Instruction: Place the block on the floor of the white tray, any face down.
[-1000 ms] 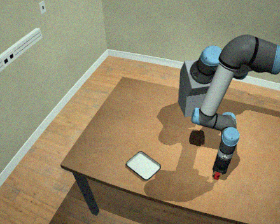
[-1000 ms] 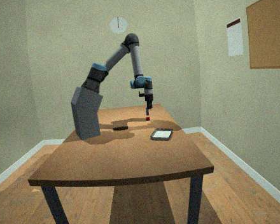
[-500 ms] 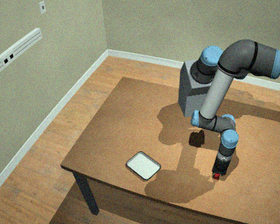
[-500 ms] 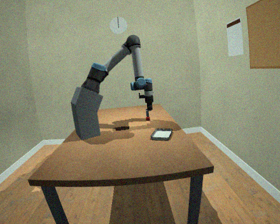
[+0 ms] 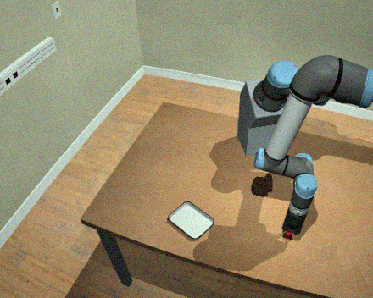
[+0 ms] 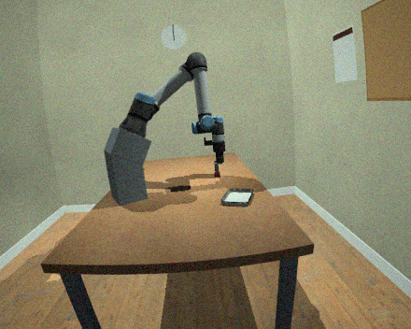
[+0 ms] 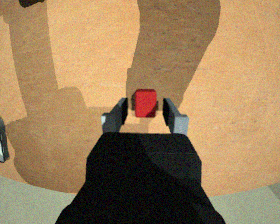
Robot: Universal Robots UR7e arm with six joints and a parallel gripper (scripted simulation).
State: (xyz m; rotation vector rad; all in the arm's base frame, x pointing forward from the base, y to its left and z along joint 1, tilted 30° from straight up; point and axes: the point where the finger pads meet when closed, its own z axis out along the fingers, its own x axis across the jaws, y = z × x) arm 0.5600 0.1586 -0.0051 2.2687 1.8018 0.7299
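Now: the small red block 4 cm below my hand. Also, from my hand: white tray (41 cm to the right, 4 cm below).
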